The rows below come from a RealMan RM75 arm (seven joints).
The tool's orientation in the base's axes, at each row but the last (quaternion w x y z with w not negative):
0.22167 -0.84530 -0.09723 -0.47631
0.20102 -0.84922 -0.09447 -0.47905
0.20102 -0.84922 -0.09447 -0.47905
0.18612 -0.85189 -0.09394 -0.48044
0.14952 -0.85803 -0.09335 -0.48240
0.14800 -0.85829 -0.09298 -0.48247
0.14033 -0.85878 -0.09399 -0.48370
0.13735 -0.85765 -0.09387 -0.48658
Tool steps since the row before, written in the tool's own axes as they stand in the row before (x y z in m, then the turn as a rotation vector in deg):
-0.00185 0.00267 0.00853 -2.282 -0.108 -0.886
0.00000 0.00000 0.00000 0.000 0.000 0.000
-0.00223 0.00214 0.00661 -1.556 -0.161 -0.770
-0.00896 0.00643 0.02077 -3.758 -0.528 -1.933
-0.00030 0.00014 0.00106 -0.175 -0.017 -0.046
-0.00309 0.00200 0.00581 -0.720 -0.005 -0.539
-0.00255 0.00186 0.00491 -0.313 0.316 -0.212
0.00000 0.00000 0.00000 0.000 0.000 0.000
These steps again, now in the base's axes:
0.00653 0.00172 -0.00614 -1.919 -0.212 -1.509
0.00000 0.00000 0.00000 0.000 0.000 0.000
0.00472 0.00100 -0.00548 -1.468 -0.137 -0.930
0.01379 0.00276 -0.01885 -3.650 -0.235 -2.181
0.00074 0.00023 -0.00080 -0.132 -0.003 -0.124
0.00366 0.00007 -0.00582 -0.805 -0.193 -0.351
0.00319 -0.00019 -0.00488 -0.238 -0.376 -0.211
0.00000 0.00000 0.00000 0.000 0.000 0.000

